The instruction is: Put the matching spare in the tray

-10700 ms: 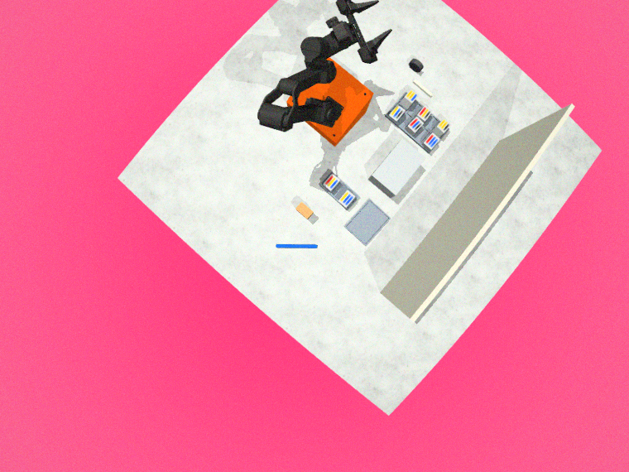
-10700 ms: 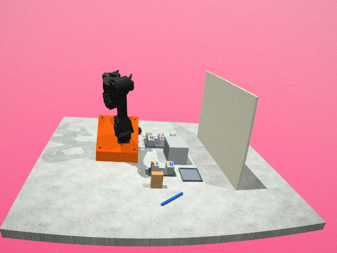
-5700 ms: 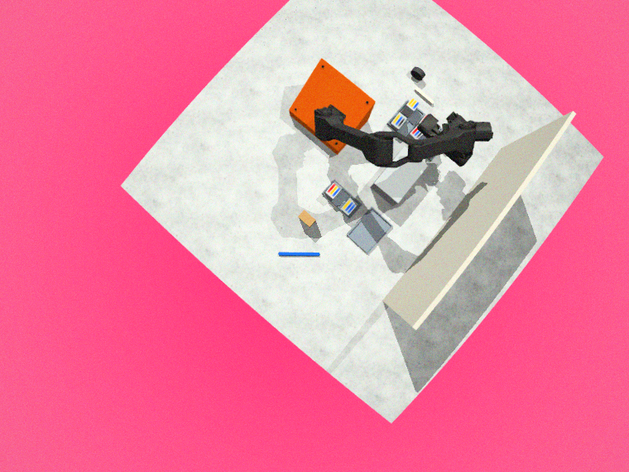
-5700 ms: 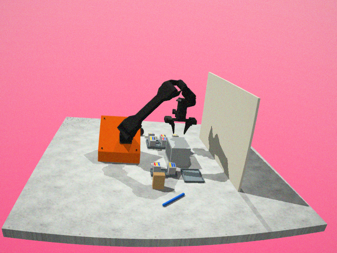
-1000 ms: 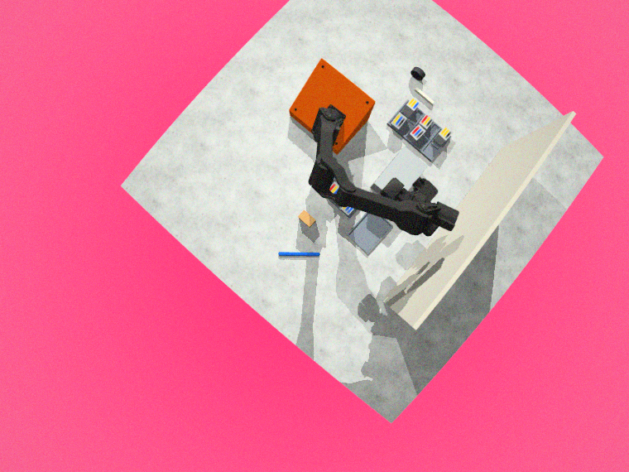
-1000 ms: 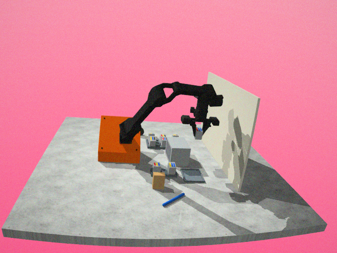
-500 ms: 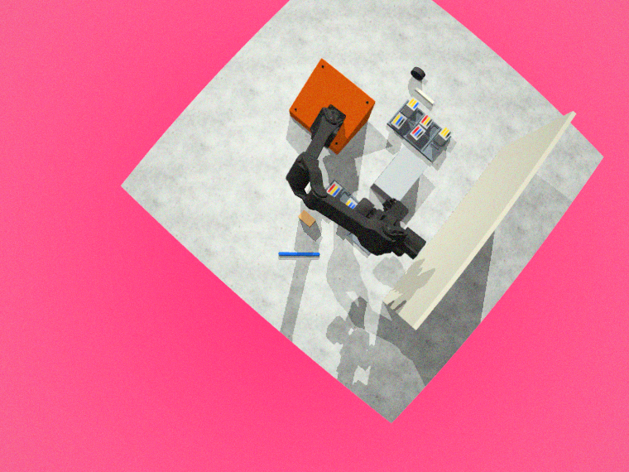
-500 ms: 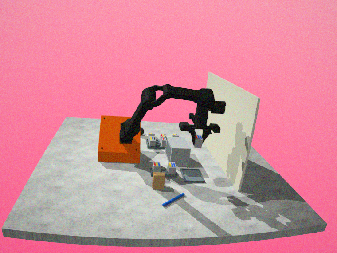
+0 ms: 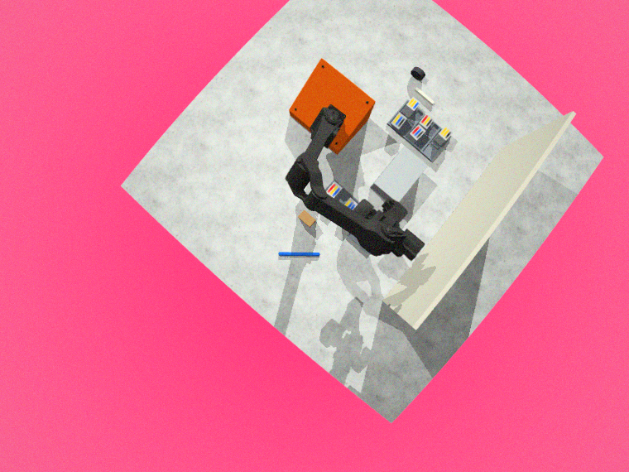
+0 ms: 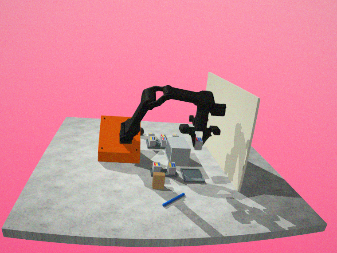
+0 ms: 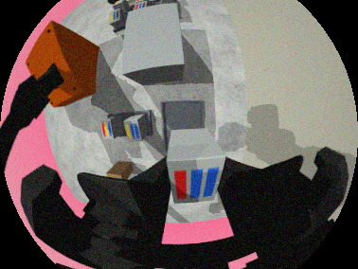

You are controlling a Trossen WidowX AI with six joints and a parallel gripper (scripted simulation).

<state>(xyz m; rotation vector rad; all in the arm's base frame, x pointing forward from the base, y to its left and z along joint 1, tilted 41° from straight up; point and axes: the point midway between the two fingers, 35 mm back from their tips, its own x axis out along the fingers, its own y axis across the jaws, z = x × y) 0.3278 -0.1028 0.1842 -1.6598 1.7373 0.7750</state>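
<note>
My gripper tip is 160 mm above the flat grey tray. Also, from my gripper tip: tall beige panel (190 mm ahead, 190 mm to the left, 70 mm above); mounted unit (40 mm behind, 200 mm to the left, 110 mm below); tan block (190 mm behind, 110 mm to the right, 120 mm below).
</note>
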